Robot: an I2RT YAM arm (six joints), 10 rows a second.
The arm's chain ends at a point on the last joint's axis. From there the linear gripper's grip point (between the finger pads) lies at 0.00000 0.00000 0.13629 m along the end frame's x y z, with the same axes.
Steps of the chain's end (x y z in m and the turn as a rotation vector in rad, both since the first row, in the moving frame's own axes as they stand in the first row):
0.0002, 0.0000, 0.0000, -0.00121, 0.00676, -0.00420
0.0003, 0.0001, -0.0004, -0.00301, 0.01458, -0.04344
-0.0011, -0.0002, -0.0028, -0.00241, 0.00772, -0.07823
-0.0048, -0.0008, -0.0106, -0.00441, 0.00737, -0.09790
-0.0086, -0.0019, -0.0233, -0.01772, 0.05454, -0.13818
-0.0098, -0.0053, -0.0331, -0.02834, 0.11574, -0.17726
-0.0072, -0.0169, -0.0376, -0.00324, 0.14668, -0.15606
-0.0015, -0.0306, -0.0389, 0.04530, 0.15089, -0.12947
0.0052, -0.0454, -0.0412, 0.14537, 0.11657, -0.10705
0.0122, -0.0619, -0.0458, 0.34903, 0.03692, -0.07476
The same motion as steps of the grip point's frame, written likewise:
0.0011, 0.0002, 0.0000, -0.00121, 0.00676, -0.00420
0.0023, 0.0005, -0.0004, -0.00301, 0.01458, -0.04344
0.0000, 0.0001, -0.0028, -0.00241, 0.00772, -0.07823
-0.0038, -0.0002, -0.0106, -0.00441, 0.00737, -0.09790
-0.0010, 0.0000, -0.0235, -0.01772, 0.05454, -0.13818
0.0062, -0.0029, -0.0341, -0.02834, 0.11574, -0.17726
0.0127, -0.0180, -0.0391, -0.00324, 0.14668, -0.15606
0.0185, -0.0381, -0.0406, 0.04530, 0.15089, -0.12947
0.0199, -0.0659, -0.0436, 0.14537, 0.11657, -0.10705
0.0154, -0.1086, -0.0541, 0.34903, 0.03692, -0.07476

